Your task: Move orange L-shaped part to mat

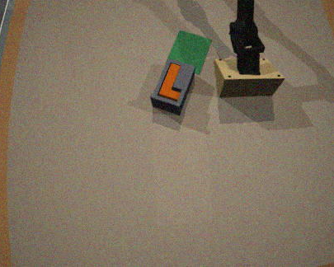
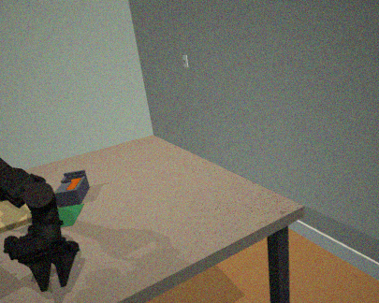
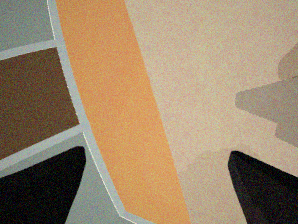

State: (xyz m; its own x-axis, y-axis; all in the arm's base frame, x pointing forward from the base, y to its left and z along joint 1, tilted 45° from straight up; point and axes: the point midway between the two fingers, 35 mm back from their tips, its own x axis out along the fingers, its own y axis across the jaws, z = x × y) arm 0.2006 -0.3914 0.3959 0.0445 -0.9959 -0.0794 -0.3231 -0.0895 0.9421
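Now: the orange l-shaped part 3 cm ahead of my gripper tip, 62 cm to the left of it and 2 cm below it. Also, from my gripper tip: green mat (1 cm behind, 47 cm to the left, 8 cm below).
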